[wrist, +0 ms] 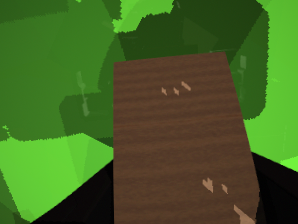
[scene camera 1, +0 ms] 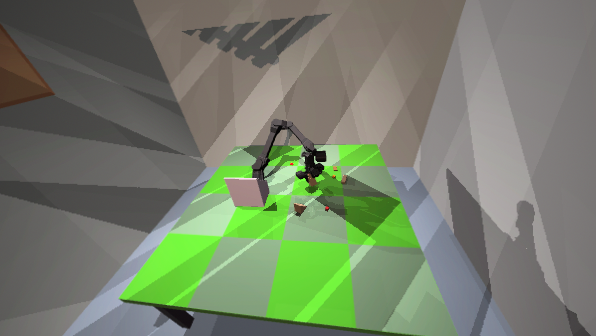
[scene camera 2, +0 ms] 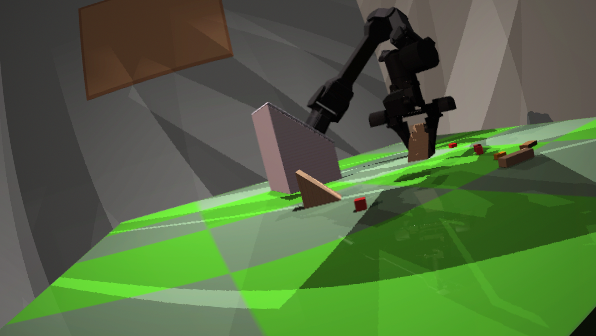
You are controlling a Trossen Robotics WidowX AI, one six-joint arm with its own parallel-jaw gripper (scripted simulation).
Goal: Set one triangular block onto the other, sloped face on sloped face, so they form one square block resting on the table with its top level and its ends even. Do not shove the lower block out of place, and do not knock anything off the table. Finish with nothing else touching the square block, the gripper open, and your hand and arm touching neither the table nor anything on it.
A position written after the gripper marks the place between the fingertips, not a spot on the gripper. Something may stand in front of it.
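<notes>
You can see the gripper (scene camera 2: 423, 153), and the gripper is there in the wrist view too (wrist: 177, 159).
</notes>
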